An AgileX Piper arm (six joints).
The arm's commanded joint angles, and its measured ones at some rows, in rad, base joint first. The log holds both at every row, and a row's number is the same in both.
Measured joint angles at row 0:
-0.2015, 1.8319, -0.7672, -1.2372, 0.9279, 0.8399
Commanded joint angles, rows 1 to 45:
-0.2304, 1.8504, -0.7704, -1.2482, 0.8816, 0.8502
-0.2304, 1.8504, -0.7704, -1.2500, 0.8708, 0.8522
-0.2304, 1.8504, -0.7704, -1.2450, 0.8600, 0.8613
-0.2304, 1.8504, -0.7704, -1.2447, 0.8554, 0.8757
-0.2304, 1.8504, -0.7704, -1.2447, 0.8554, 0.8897
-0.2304, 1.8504, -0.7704, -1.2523, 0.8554, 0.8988
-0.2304, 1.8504, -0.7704, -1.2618, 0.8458, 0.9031
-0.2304, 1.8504, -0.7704, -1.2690, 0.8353, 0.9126
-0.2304, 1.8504, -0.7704, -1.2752, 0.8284, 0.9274
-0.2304, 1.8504, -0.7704, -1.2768, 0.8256, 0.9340
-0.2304, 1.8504, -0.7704, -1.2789, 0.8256, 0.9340
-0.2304, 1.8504, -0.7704, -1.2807, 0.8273, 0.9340
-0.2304, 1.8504, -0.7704, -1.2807, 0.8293, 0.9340
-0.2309, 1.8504, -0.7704, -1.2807, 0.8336, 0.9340
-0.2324, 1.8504, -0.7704, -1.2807, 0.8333, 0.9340
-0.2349, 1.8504, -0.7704, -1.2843, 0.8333, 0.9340
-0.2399, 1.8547, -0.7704, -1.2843, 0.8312, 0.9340
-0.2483, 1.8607, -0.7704, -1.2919, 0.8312, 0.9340
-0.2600, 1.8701, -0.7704, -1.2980, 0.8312, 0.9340
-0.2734, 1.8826, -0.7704, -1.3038, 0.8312, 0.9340
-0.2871, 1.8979, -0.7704, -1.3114, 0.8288, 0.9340
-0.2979, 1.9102, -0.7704, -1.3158, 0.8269, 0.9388
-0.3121, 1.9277, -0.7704, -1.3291, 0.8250, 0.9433
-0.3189, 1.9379, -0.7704, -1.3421, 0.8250, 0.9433
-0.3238, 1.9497, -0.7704, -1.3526, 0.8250, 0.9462
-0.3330, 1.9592, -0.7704, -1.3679, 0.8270, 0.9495
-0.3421, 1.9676, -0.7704, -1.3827, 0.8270, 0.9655
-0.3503, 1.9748, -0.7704, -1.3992, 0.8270, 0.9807
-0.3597, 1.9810, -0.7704, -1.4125, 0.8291, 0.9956
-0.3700, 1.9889, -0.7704, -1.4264, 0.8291, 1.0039
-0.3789, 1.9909, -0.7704, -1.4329, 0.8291, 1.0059
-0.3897, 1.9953, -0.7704, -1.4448, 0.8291, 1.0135
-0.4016, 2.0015, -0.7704, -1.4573, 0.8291, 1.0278
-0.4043, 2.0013, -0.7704, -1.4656, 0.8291, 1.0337
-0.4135, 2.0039, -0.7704, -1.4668, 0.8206, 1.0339
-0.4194, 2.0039, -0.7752, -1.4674, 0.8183, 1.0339
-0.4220, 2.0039, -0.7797, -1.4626, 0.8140, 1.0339
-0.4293, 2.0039, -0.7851, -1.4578, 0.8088, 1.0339
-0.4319, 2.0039, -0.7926, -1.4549, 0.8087, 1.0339
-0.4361, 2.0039, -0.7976, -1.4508, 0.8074, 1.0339
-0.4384, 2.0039, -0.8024, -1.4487, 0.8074, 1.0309
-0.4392, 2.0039, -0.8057, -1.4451, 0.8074, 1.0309
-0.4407, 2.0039, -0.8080, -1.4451, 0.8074, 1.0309
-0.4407, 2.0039, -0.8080, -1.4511, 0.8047, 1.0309
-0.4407, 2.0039, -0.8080, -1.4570, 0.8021, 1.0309
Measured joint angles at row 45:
-0.4327, 1.9980, -0.8025, -1.4588, 0.8295, 1.0236
